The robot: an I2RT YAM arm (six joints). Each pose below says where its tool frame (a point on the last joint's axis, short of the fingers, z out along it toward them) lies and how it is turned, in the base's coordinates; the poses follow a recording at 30 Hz.
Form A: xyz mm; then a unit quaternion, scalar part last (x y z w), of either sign.
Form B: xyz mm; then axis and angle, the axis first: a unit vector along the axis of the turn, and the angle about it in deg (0 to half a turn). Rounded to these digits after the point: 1 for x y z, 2 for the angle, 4 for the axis.
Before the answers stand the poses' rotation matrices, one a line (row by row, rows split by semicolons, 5 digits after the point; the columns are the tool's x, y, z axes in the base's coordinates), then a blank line. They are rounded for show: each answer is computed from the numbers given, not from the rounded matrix.
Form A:
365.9 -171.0 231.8 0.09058 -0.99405 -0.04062 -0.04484
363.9 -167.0 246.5 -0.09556 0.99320 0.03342 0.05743
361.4 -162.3 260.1 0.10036 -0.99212 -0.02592 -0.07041
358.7 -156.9 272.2 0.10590 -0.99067 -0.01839 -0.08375
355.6 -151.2 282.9 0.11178 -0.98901 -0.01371 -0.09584
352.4 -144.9 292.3 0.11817 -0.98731 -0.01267 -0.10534
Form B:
-0.97957 -0.18372 0.08179; -0.17644 0.98029 0.08888; -0.09651 0.07263 -0.99268
-0.97514 -0.19366 0.10769; -0.18598 0.97950 0.07736; -0.12047 0.05541 -0.99117
-0.96994 -0.20279 0.13451; -0.19549 0.97851 0.06556; -0.14491 0.03730 -0.98874
-0.96354 -0.21291 0.16204; -0.20674 0.97689 0.05418; -0.16983 0.01870 -0.98530
-0.95664 -0.22373 0.18651; -0.21847 0.97463 0.04854; -0.19264 0.00569 -0.98125
-0.94988 -0.23601 0.20501; -0.23067 0.97175 0.04991; -0.21100 0.00012 -0.97749

365.9 -171.0 231.8 -0.0907 0.9951 0.0407 174.86
363.9 -167.0 246.5 -0.0957 0.9948 0.0335 173.42
361.4 -162.3 260.1 -0.1006 0.9946 0.0260 171.92
358.7 -156.9 272.2 -0.1063 0.9942 0.0185 170.39
355.6 -151.2 282.9 -0.1123 0.9936 0.0138 169.00
352.4 -144.9 292.3 -0.1188 0.9928 0.0127 167.91

